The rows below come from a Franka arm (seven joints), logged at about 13 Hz.
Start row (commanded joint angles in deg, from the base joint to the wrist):
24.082 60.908 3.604 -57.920 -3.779 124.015 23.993
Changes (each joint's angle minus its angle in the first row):
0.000 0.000 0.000 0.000 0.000 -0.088 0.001
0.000 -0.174 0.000 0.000 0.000 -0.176 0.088
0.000 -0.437 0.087 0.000 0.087 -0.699 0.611
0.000 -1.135 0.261 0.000 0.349 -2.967 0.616
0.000 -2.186 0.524 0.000 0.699 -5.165 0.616
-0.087 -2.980 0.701 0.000 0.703 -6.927 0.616
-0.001 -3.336 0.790 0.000 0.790 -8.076 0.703
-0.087 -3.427 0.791 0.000 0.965 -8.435 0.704
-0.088 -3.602 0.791 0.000 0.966 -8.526 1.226
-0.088 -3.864 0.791 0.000 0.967 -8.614 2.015
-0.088 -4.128 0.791 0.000 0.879 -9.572 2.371
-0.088 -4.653 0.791 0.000 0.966 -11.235 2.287
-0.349 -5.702 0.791 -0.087 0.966 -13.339 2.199
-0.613 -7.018 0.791 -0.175 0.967 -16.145 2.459
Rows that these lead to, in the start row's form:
24.082 60.908 3.604 -57.920 -3.779 123.927 23.994
24.082 60.734 3.604 -57.920 -3.779 123.839 24.081
24.082 60.471 3.691 -57.920 -3.692 123.316 24.604
24.082 59.773 3.865 -57.920 -3.430 121.048 24.609
24.082 58.722 4.128 -57.920 -3.080 118.850 24.609
23.995 57.928 4.305 -57.920 -3.076 117.088 24.609
24.081 57.572 4.394 -57.920 -2.989 115.939 24.696
23.995 57.481 4.395 -57.920 -2.814 115.580 24.697
23.994 57.306 4.395 -57.920 -2.813 115.489 25.219
23.994 57.044 4.395 -57.920 -2.812 115.401 26.008
23.994 56.780 4.395 -57.920 -2.900 114.443 26.364
23.994 56.255 4.395 -57.920 -2.813 112.780 26.280
23.733 55.206 4.395 -58.007 -2.813 110.676 26.192
23.469 53.890 4.395 -58.095 -2.812 107.870 26.452

